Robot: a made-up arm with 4 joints. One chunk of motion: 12 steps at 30 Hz.
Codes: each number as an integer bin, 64 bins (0 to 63) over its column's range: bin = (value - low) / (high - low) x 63, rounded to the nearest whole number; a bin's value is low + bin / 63 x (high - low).
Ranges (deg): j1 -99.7..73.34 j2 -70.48..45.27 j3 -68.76..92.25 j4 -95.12..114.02
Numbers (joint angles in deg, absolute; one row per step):
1: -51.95 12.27 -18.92 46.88
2: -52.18 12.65 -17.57 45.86
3: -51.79 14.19 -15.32 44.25
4: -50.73 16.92 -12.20 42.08
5: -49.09 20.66 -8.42 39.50
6: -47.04 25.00 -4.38 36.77
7: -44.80 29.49 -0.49 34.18
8: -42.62 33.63 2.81 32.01
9: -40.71 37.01 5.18 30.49
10: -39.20 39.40 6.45 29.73
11: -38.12 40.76 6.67 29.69
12: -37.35 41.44 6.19 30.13
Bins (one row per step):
1: 17 45 20 43
2: 17 45 20 42
3: 17 46 21 42
4: 18 48 22 41
5: 18 50 24 41
6: 19 52 25 40
7: 20 54 27 39
8: 21 57 28 38
9: 21 59 29 38
10: 22 60 29 38
11: 22 61 30 38
12: 23 61 29 38

